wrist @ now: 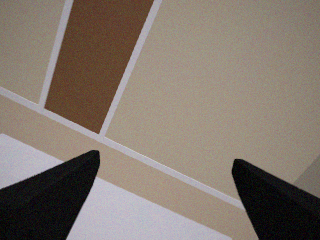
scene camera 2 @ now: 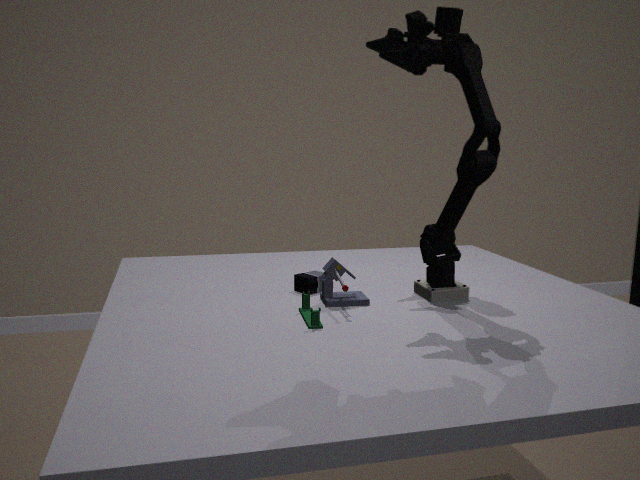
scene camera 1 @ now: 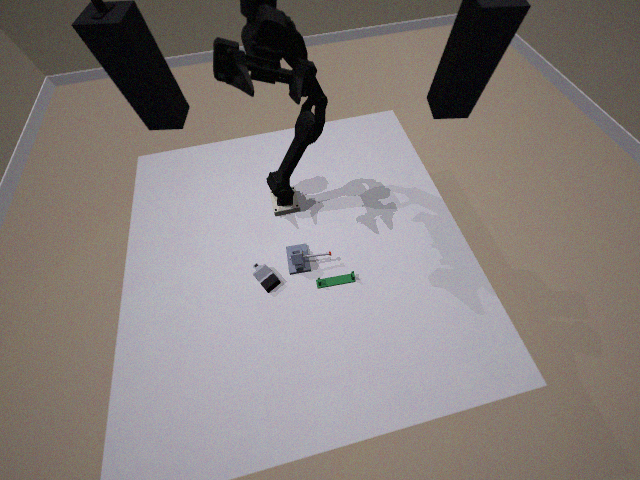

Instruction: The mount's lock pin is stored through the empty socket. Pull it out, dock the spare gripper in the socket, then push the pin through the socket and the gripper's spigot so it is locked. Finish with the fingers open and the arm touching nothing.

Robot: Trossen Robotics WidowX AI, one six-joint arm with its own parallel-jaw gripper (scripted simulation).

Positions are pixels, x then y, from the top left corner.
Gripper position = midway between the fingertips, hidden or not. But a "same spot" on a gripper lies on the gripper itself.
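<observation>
My gripper is there in scene camera 1 [277,98], and the wrist view and scene camera 2 show it too. On my gripper, [wrist: 54,197] and [scene camera 2: 396,50] are the same spot.
</observation>
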